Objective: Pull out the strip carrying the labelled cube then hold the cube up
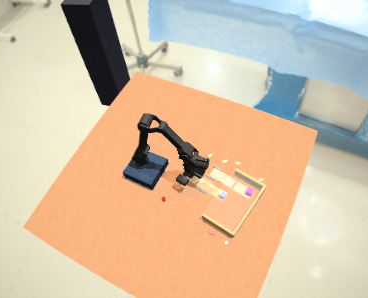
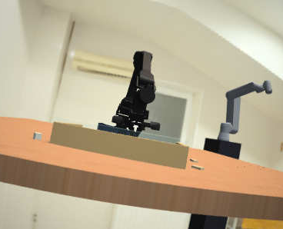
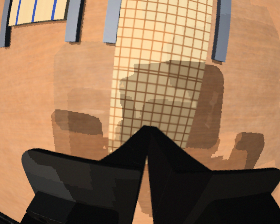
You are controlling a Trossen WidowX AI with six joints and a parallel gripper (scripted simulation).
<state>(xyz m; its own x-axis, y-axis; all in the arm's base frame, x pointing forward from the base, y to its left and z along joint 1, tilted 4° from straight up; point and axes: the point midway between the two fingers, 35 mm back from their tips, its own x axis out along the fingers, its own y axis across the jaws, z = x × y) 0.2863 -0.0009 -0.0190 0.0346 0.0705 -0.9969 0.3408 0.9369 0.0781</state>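
My gripper tip is 190 mm short of the labelled cube, 70 mm to the left of it and 20 mm below it. Also, from my gripper tip: white bit 320 mm to the right, 260 mm ahead; then red bit 170 mm to the right, 110 mm behind, 10 mm above; then pink bit 280 mm to the right, 180 mm ahead.
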